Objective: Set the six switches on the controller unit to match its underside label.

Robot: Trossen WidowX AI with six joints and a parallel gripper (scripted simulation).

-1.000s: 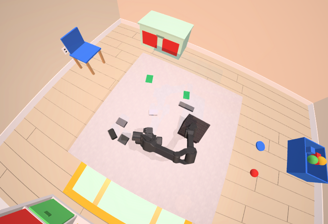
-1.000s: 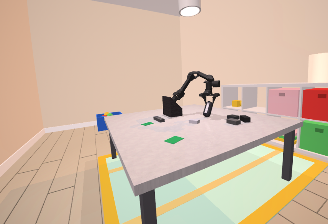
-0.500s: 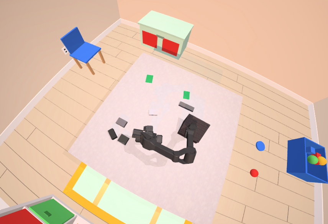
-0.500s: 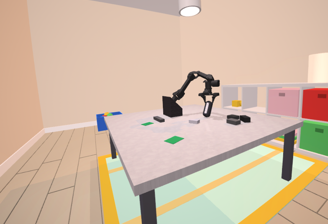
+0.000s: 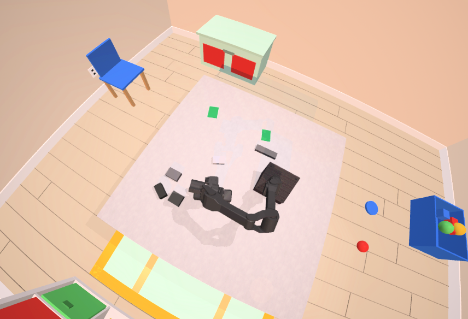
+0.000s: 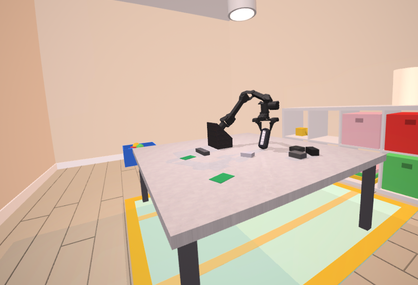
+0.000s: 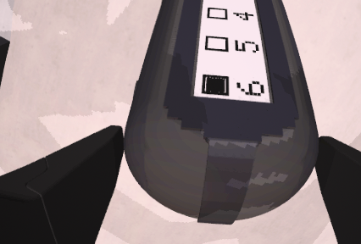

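Right now the light grey block is 230 mm to the right of my gripper tip, 130 mm ahead of it and 120 mm below it. From my gripper tip the other things lie so: dark bar 470 mm to the right, 120 mm below, 100 mm behind.
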